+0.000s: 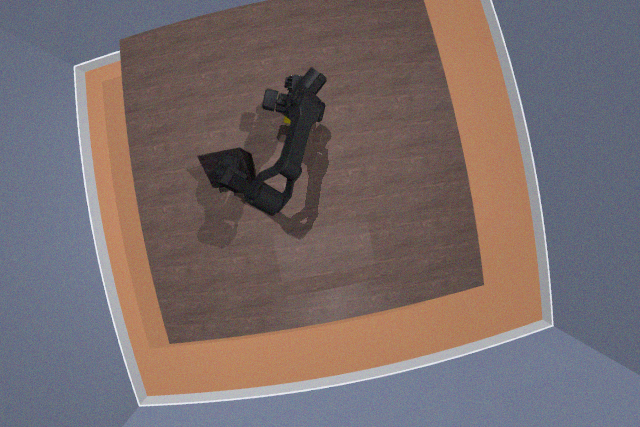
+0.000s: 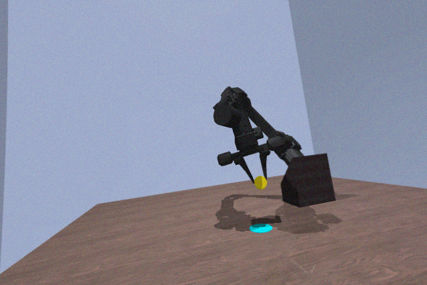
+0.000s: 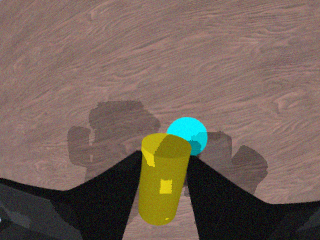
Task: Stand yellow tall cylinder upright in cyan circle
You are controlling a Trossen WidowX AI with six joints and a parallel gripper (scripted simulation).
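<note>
Right now my gripper tip is 10 mm short of the cyan circle, 10 mm to the left of it and 120 mm above it. Also, from my gripper tip: yellow tall cylinder (10 mm behind, 20 mm to the right, 10 mm below).
</note>
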